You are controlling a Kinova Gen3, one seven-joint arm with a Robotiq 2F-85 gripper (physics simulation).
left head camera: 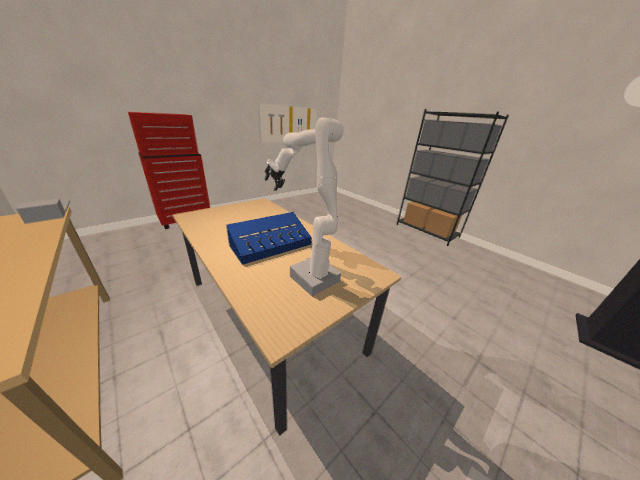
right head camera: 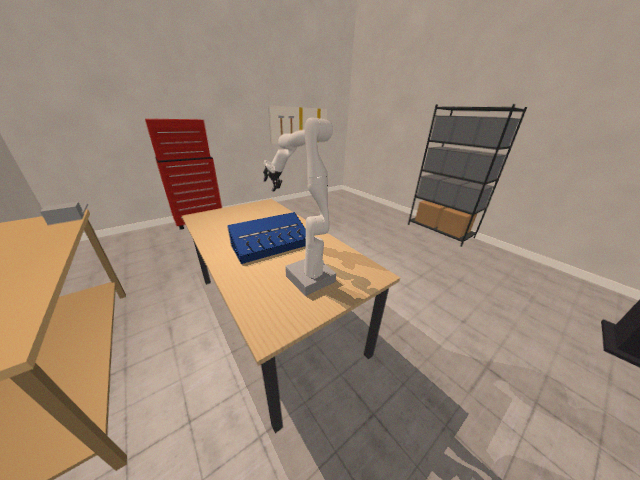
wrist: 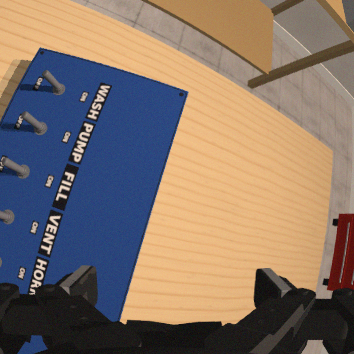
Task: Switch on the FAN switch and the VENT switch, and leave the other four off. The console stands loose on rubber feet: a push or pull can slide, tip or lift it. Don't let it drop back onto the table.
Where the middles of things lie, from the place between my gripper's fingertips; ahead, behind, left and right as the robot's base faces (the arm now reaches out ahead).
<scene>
The blue console (left head camera: 243, 237) is 330 mm below my hand, 30 mm to the left of it and 20 mm behind it.
</scene>
